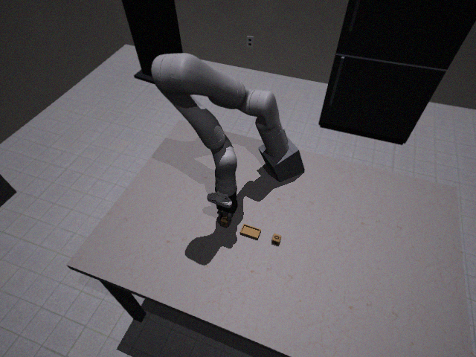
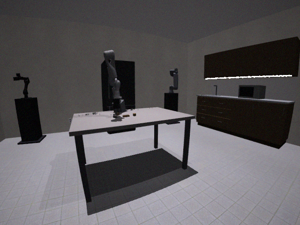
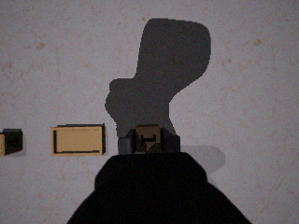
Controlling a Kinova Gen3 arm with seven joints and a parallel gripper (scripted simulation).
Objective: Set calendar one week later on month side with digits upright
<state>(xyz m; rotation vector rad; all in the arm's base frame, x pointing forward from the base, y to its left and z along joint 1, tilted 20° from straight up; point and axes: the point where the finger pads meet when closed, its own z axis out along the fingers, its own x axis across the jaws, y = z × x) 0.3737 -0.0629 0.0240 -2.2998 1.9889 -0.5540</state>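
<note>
My gripper is now 2 cm past the wooden tray, 10 cm to the right of it and 4 cm above it. From my hand the other things lie so: wooden cube: 1 cm below.
</note>
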